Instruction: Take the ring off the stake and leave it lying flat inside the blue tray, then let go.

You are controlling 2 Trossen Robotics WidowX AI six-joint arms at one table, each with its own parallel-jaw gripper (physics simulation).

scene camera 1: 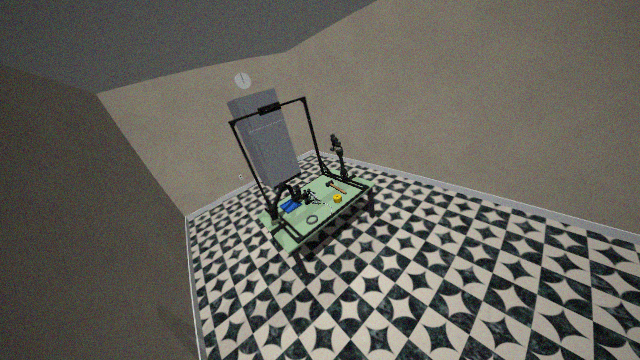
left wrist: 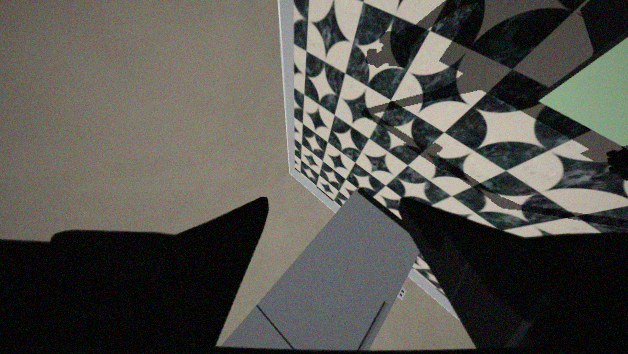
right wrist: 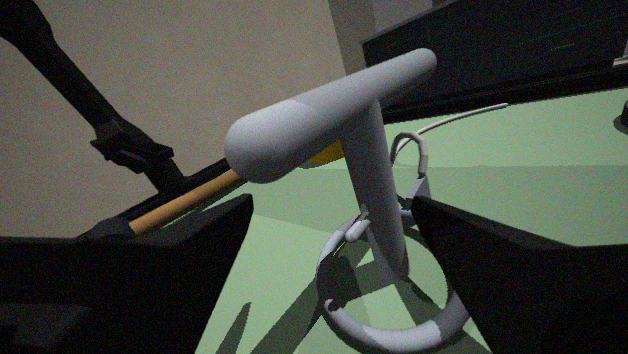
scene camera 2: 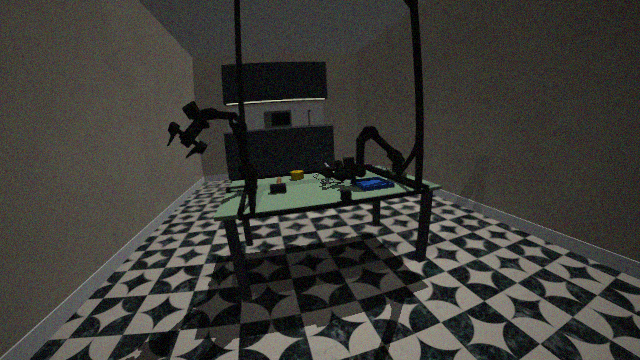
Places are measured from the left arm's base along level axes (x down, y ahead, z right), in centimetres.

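Where they show: left gripper, between the fingertips: (scene camera 1: 334,146) (left wrist: 333,203) (scene camera 2: 176,151); right gripper, between the fingertips: (right wrist: 333,202) (scene camera 2: 324,173); left arm's base, origin of its link: (scene camera 1: 345,180) (right wrist: 174,188); right arm's base, origin of its link: (scene camera 1: 275,218) (scene camera 2: 397,170).
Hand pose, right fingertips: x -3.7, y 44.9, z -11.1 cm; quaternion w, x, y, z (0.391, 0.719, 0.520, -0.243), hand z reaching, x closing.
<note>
Each offset is from my right fingertips to the top centre of the thing. "pt": to the spot under its first point.
The grey stake @(dy +1.5, dx -5.8, dz -2.8 cm) (right wrist: 377,200) with a thick crossbar stands close before my right gripper in the right wrist view. The grey ring @(pt dy +4.5, dx +4.7, dz +1.8 cm) (right wrist: 400,341) is low around the stake, tilted in that view; my right finger hides part of it. My right gripper (right wrist: 333,202) is open and empty, its fingertips on either side of the stake's lower part in the picture. Scene camera 2 shows it low over the table beside the blue tray @(dy +28.2, dx +3.4, dz +10.5 cm) (scene camera 1: 290,205) (scene camera 2: 374,184), which looks empty. My left gripper (scene camera 2: 179,150) (left wrist: 333,203) is open, raised off the table's left side.
A hammer @(dy -28.6, dx +0.6, dz +4.5 cm) (scene camera 1: 338,188) (scene camera 2: 278,188) (right wrist: 187,200) and a yellow cylinder @(dy -19.7, dx +0.6, dz -15.6 cm) (scene camera 1: 337,199) (scene camera 2: 297,175) (right wrist: 327,154) rest on the green table. A dark ring-shaped item lies near one edge in scene camera 1. A thin wire loop @(pt dy +0.4, dx +1.8, dz -8.7 cm) (right wrist: 424,160) is beside the stake. A black frame (scene camera 2: 417,75) rises over the table.
</note>
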